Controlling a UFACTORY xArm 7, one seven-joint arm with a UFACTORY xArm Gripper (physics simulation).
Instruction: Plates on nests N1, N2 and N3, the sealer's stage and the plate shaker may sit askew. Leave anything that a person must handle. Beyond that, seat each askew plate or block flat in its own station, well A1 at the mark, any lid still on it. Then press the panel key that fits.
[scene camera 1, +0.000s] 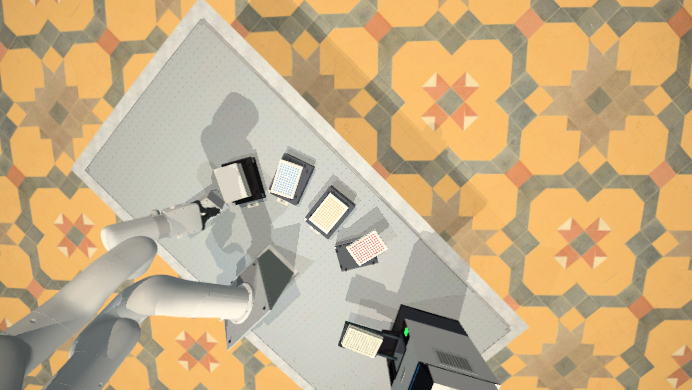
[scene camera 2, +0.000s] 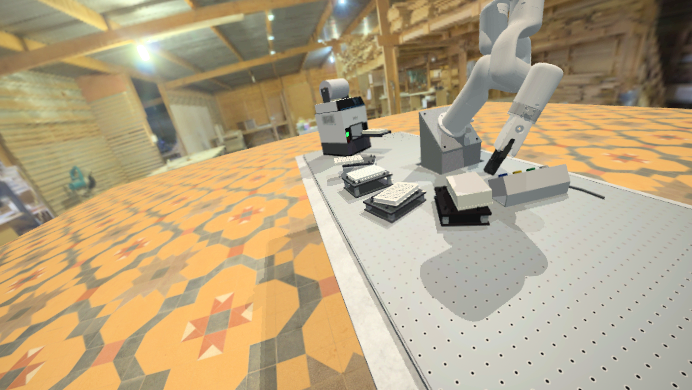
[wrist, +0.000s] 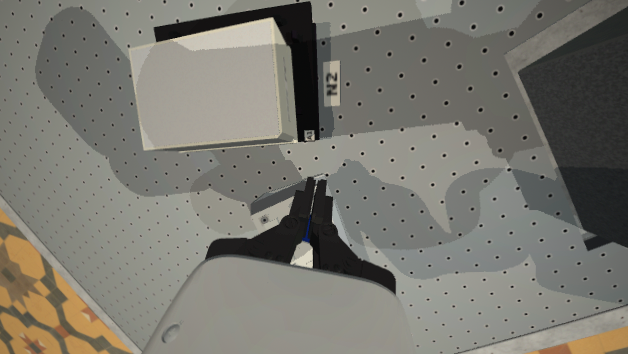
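Note:
My gripper (scene camera 1: 220, 210) (scene camera 2: 490, 172) (wrist: 314, 190) is shut and empty, over the blue-key end of the key panel (scene camera 2: 537, 187) (wrist: 275, 196). The blue key (wrist: 307, 231) shows as a sliver between the finger linkages; contact cannot be told. A tall cream block (scene camera 1: 232, 182) (scene camera 2: 470, 191) (wrist: 210, 95) sits tilted and shifted sideways on black nest N2 (scene camera 1: 257, 181) (wrist: 306, 90). A blue-well plate (scene camera 1: 286, 178) (scene camera 2: 397, 194) is tilted on its nest. A yellow-well plate (scene camera 1: 328, 212) (scene camera 2: 368, 174) looks flat. A red-well plate (scene camera 1: 367, 247) (scene camera 2: 347, 159) lies askew, overhanging its nest (scene camera 1: 347, 259).
The sealer (scene camera 1: 440, 340) (scene camera 2: 332, 122) shows a green light; a cream plate (scene camera 1: 362, 341) (scene camera 2: 376, 132) lies on its extended stage. My arm's angled grey base mount (scene camera 1: 275, 275) (scene camera 2: 450, 152) stands beside the stations. A cable (scene camera 2: 590, 190) leaves the panel's far end.

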